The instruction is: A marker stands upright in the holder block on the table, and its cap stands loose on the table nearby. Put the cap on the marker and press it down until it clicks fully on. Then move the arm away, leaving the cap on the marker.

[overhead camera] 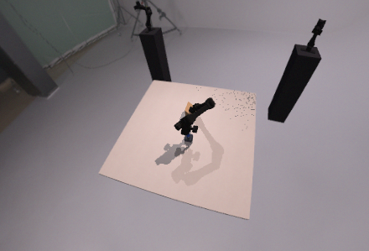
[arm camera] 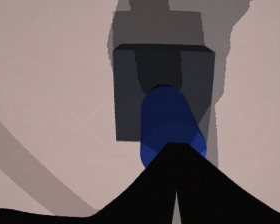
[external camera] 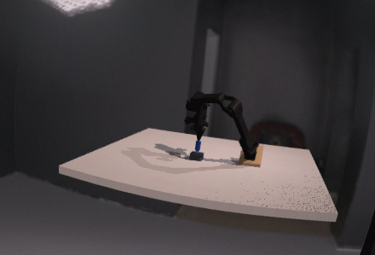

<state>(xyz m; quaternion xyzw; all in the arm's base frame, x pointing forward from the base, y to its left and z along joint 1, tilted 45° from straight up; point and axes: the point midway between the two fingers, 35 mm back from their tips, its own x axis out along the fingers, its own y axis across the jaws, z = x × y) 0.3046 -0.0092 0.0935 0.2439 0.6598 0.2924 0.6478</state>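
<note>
My gripper tip is now 3 cm above the blue cap. Round my gripper tip: holder block 9 cm below.
</note>
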